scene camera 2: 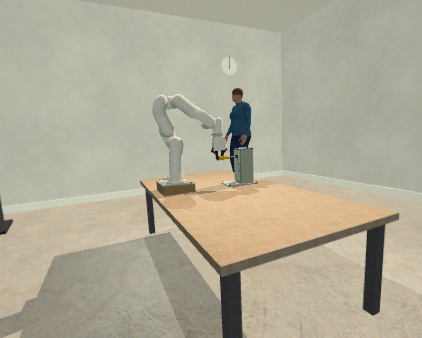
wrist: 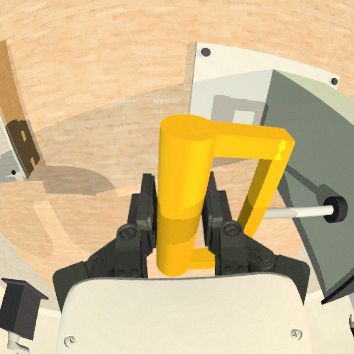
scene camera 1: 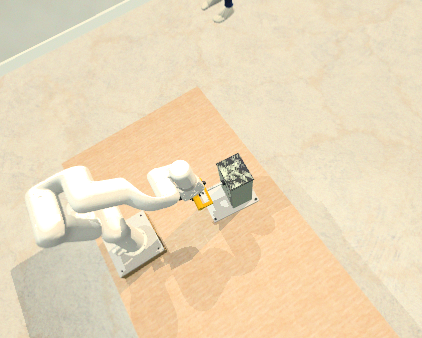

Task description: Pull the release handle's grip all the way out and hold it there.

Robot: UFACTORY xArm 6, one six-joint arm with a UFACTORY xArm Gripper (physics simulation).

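The yellow release handle [scene camera 1: 203, 202] [scene camera 2: 224, 157] is a rectangular loop with a thick round grip [wrist: 185, 165]. A light rod [wrist: 295, 212] runs from the loop into a black collar [wrist: 336, 209] on the side of the grey-green box [scene camera 1: 240, 192] [scene camera 2: 244, 165] [wrist: 310, 145]; a length of the rod shows between loop and box. My gripper [scene camera 1: 198, 192] [scene camera 2: 219, 154] [wrist: 178, 188] is shut on the grip, one finger on each side of it, above the table. In scene camera 1 the arm's wrist partly hides the grip.
The box stands on a white base plate [scene camera 1: 218, 211] [scene camera 2: 227, 183] [wrist: 225, 62] with dark bolts, on the wooden table [scene camera 1: 280, 280] [scene camera 2: 300, 215]. My arm's base stands on a mounting block [scene camera 2: 176, 188] to one side. A person [scene camera 2: 241, 120] in blue stands behind the table.
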